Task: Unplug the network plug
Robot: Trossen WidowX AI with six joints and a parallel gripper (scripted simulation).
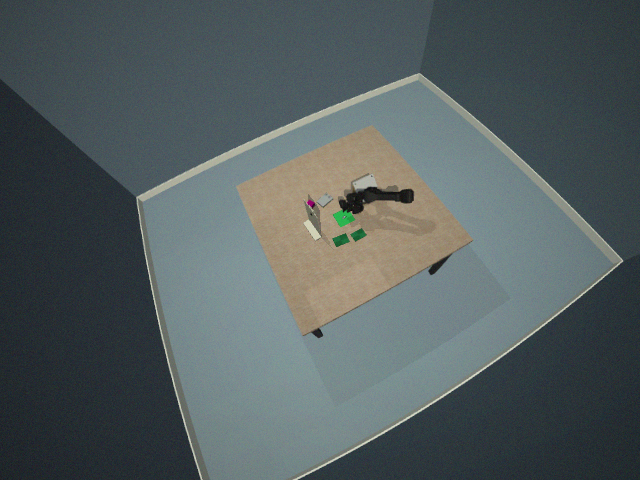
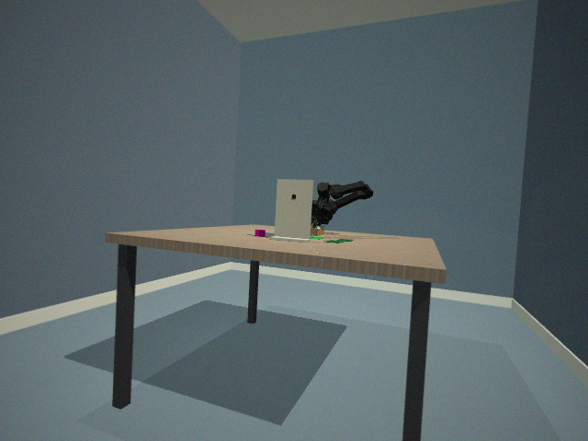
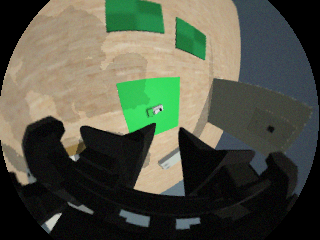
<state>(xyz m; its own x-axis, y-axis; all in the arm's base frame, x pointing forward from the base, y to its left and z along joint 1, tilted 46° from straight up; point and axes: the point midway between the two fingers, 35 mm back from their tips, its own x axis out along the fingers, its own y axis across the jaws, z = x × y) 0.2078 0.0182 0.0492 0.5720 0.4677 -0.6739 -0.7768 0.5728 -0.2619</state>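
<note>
Now: gripper tip 50 mm above the network plug and 10 mm short of it. From my gripper tip the other things lie so: beige panel: 240 mm ahead, 60 mm above, 30 mm to the right; then grey plate: 200 mm to the right, 60 mm ahead, 50 mm below; then green marked square: 60 mm below, 10 mm ahead.
</note>
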